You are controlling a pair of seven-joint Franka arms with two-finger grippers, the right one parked.
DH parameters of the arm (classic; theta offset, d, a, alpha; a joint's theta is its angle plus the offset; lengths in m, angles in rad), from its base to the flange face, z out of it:
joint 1: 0 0.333 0 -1.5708
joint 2: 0 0 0 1.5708
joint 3: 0 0.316 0.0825 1.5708
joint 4: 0 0 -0.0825 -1.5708
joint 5: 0 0.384 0 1.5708
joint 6: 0 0 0.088 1.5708
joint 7: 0 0.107 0 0
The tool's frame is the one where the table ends.
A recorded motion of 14 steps. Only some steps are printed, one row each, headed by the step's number.
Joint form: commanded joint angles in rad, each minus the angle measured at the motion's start. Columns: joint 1, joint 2, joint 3, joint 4, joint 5, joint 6, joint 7.
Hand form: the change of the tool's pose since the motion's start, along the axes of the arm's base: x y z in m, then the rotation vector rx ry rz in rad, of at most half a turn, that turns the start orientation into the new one. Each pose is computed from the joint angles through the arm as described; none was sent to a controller.
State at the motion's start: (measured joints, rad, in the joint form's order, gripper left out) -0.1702 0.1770 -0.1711 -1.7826 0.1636 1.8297 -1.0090
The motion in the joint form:
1: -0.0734 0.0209 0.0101 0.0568 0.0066 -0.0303 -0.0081
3: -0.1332 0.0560 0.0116 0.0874 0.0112 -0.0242 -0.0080
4: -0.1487 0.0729 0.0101 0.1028 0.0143 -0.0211 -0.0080
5: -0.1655 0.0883 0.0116 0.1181 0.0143 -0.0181 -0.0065
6: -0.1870 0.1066 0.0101 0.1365 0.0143 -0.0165 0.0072
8: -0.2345 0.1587 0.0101 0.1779 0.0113 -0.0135 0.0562
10: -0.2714 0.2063 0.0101 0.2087 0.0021 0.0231 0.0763
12: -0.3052 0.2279 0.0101 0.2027 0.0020 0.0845 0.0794
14: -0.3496 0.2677 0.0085 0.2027 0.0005 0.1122 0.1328
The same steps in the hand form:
1: -0.0036 -0.0374 0.0115 0.0044 -0.0092 -0.0524
3: -0.0077 -0.0732 0.0049 0.0022 -0.0106 -0.1121
4: -0.0074 -0.0842 0.0019 0.0011 -0.0122 -0.1299
5: -0.0072 -0.0946 -0.0003 -0.0022 -0.0138 -0.1465
6: -0.0087 -0.1094 -0.0031 -0.0069 -0.0120 -0.1823
8: -0.0116 -0.1412 -0.0167 -0.0167 0.0074 -0.2753
10: -0.0124 -0.1691 -0.0305 -0.0423 0.0003 -0.3308
12: -0.0190 -0.1927 -0.0427 -0.0634 -0.0260 -0.3741
14: -0.0327 -0.2209 -0.0668 -0.0696 -0.0020 -0.4740

